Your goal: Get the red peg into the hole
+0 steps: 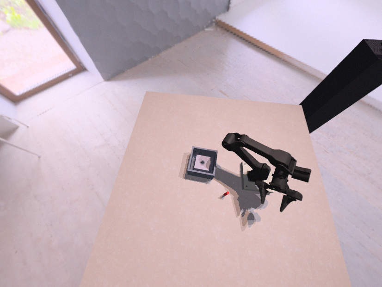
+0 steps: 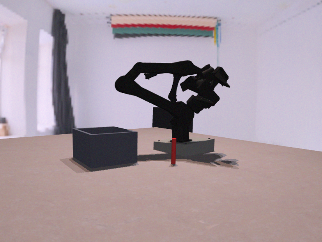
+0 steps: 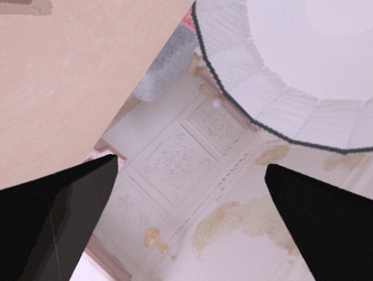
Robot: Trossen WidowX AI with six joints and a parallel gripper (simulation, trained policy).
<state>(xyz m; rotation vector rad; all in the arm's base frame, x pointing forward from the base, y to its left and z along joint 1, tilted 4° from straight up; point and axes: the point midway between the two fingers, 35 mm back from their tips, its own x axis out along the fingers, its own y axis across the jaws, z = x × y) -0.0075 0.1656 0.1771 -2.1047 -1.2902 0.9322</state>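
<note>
The red peg is 16 cm ahead of my gripper tip, 7 cm to the right of it and 18 cm below it. Also, from my gripper tip: dark box: 31 cm ahead, 24 cm to the right, 19 cm below; pale plate: 31 cm ahead, 24 cm to the right, 17 cm below.
</note>
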